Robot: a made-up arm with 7 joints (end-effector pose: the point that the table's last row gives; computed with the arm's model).
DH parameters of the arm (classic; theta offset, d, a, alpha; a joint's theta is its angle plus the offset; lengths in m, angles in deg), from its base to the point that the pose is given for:
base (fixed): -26.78 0 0.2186 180
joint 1: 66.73 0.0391 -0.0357 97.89
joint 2: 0 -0.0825 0.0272 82.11
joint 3: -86.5 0.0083 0.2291 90
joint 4: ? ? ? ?
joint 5: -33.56 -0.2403 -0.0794 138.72
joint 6: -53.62 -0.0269 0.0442 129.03
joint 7: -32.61 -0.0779 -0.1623 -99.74
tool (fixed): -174.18 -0.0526 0 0
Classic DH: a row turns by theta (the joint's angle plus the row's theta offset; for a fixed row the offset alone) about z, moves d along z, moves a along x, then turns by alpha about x.
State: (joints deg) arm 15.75 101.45 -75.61 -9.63 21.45 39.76 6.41
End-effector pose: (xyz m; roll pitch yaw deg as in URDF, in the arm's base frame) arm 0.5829 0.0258 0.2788 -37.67 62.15 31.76
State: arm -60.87 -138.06 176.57 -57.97 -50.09 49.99 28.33
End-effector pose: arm -0.0071 -0.0225 0.2707 84.33 44.07 -31.02
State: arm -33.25 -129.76 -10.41 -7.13 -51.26 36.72 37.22
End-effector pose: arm 0.1061 -0.4510 -0.2777 6.85 -35.23 118.88
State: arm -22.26 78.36 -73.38 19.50 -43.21 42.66 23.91
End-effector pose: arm 0.1653 0.1988 0.2788 92.21 41.44 -154.25
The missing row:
joint 4: 0 0.5012 0.1002 -90
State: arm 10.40 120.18 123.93 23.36 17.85 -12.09 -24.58
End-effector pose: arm -0.0135 0.4976 -0.5063 76.59 -27.51 148.02
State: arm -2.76 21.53 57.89 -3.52 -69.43 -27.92 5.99
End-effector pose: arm -0.3524 -0.0311 -0.2236 -167.74 -25.91 9.23
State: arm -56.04 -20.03 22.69 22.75 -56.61 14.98 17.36
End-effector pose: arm -0.2356 -0.3942 -0.2467 150.29 -11.66 12.51
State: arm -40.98 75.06 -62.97 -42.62 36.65 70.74 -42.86
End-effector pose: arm 0.2240 0.4351 0.1498 -34.07 51.38 100.39
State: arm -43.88 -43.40 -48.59 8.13 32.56 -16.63 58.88
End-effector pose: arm 0.0077 0.2793 -0.5178 122.09 -35.07 90.69
